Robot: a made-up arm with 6 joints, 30 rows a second.
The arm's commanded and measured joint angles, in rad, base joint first. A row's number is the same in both.
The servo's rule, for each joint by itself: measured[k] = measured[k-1] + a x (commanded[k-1-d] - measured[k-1]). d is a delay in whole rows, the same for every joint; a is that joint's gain. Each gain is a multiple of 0.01, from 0.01 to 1. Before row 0 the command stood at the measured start. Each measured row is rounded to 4 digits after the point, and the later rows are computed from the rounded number. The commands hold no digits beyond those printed.
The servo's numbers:
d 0
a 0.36 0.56 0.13 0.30 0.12 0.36
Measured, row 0: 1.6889, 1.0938, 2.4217, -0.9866, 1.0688, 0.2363
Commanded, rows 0 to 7: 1.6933, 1.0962, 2.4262, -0.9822, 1.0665, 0.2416; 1.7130, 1.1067, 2.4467, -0.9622, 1.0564, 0.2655; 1.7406, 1.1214, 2.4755, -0.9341, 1.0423, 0.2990; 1.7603, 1.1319, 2.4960, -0.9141, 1.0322, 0.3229; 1.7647, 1.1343, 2.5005, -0.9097, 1.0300, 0.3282; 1.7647, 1.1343, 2.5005, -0.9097, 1.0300, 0.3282; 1.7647, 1.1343, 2.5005, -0.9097, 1.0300, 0.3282; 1.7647, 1.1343, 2.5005, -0.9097, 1.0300, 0.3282
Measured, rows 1 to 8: 1.6905, 1.0951, 2.4223, -0.9853, 1.0685, 0.2382; 1.6986, 1.1016, 2.4255, -0.9784, 1.0670, 0.2480; 1.7137, 1.1127, 2.4320, -0.9651, 1.0640, 0.2664; 1.7305, 1.1235, 2.4403, -0.9498, 1.0602, 0.2867; 1.7428, 1.1295, 2.4481, -0.9378, 1.0566, 0.3016; 1.7507, 1.1322, 2.4549, -0.9294, 1.0534, 0.3112; 1.7557, 1.1334, 2.4608, -0.9235, 1.0506, 0.3173; 1.7589, 1.1339, 2.4660, -0.9194, 1.0481, 0.3212
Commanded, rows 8 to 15: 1.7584, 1.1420, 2.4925, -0.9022, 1.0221, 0.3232; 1.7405, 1.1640, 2.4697, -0.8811, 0.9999, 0.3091; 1.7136, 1.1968, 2.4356, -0.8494, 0.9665, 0.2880; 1.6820, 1.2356, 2.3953, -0.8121, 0.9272, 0.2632; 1.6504, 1.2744, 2.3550, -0.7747, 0.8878, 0.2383; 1.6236, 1.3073, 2.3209, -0.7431, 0.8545, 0.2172; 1.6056, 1.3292, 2.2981, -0.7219, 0.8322, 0.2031; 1.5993, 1.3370, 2.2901, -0.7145, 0.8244, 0.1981
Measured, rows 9 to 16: 1.7587, 1.1384, 2.4694, -0.9142, 1.0450, 0.3219; 1.7521, 1.1527, 2.4694, -0.9043, 1.0396, 0.3173; 1.7382, 1.1774, 2.4650, -0.8878, 1.0308, 0.3068; 1.7180, 1.2100, 2.4559, -0.8651, 1.0184, 0.2911; 1.6937, 1.2461, 2.4428, -0.8380, 1.0027, 0.2721; 1.6685, 1.2804, 2.4270, -0.8095, 0.9849, 0.2523; 1.6459, 1.3077, 2.4102, -0.7832, 0.9666, 0.2346; 1.6291, 1.3241, 2.3946, -0.7626, 0.9495, 0.2215
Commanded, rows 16 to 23: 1.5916, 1.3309, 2.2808, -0.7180, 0.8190, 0.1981; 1.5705, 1.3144, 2.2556, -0.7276, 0.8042, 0.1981; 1.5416, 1.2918, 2.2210, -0.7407, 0.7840, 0.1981; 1.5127, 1.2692, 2.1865, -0.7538, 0.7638, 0.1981; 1.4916, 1.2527, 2.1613, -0.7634, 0.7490, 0.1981; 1.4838, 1.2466, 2.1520, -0.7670, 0.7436, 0.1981; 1.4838, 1.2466, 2.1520, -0.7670, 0.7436, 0.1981; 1.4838, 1.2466, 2.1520, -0.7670, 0.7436, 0.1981
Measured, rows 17 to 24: 1.6156, 1.3279, 2.3798, -0.7492, 0.9338, 0.2131; 1.5994, 1.3203, 2.3637, -0.7427, 0.9182, 0.2077; 1.5786, 1.3043, 2.3451, -0.7421, 0.9021, 0.2042; 1.5549, 1.2846, 2.3245, -0.7456, 0.8855, 0.2020; 1.5321, 1.2667, 2.3033, -0.7509, 0.8691, 0.2006; 1.5147, 1.2554, 2.2836, -0.7557, 0.8540, 0.1997; 1.5036, 1.2505, 2.2665, -0.7591, 0.8408, 0.1991; 1.4965, 1.2483, 2.2516, -0.7615, 0.8291, 0.1987
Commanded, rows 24 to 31: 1.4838, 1.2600, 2.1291, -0.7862, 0.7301, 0.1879; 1.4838, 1.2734, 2.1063, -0.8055, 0.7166, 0.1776; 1.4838, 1.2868, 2.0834, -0.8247, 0.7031, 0.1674; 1.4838, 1.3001, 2.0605, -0.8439, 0.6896, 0.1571; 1.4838, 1.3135, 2.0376, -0.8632, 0.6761, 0.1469; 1.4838, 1.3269, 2.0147, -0.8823, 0.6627, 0.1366; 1.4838, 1.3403, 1.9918, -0.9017, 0.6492, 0.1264; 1.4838, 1.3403, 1.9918, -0.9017, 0.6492, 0.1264
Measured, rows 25 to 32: 1.4919, 1.2549, 2.2357, -0.7689, 0.8172, 0.1948; 1.4890, 1.2653, 2.2189, -0.7799, 0.8051, 0.1886; 1.4871, 1.2773, 2.2013, -0.7933, 0.7929, 0.1810; 1.4859, 1.2901, 2.1830, -0.8085, 0.7805, 0.1724; 1.4851, 1.3032, 2.1641, -0.8249, 0.7680, 0.1632; 1.4846, 1.3165, 2.1447, -0.8421, 0.7554, 0.1536; 1.4843, 1.3298, 2.1248, -0.8600, 0.7427, 0.1438; 1.4841, 1.3357, 2.1075, -0.8725, 0.7315, 0.1375
